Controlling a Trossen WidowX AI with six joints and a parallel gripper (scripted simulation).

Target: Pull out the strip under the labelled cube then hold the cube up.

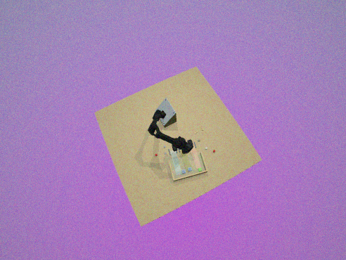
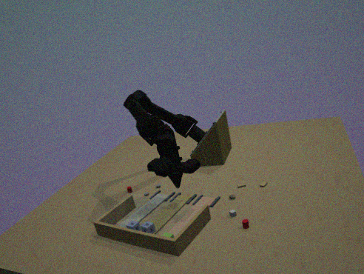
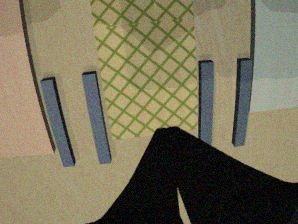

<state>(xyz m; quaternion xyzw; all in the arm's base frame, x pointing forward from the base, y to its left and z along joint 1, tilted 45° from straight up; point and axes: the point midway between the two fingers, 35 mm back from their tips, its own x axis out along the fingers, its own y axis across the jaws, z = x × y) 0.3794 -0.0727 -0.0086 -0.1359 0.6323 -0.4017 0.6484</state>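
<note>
Now: gripper tip 90 mm short of the cross-hatched strip, 30 mm to the left of it and 50 mm above it.
</note>
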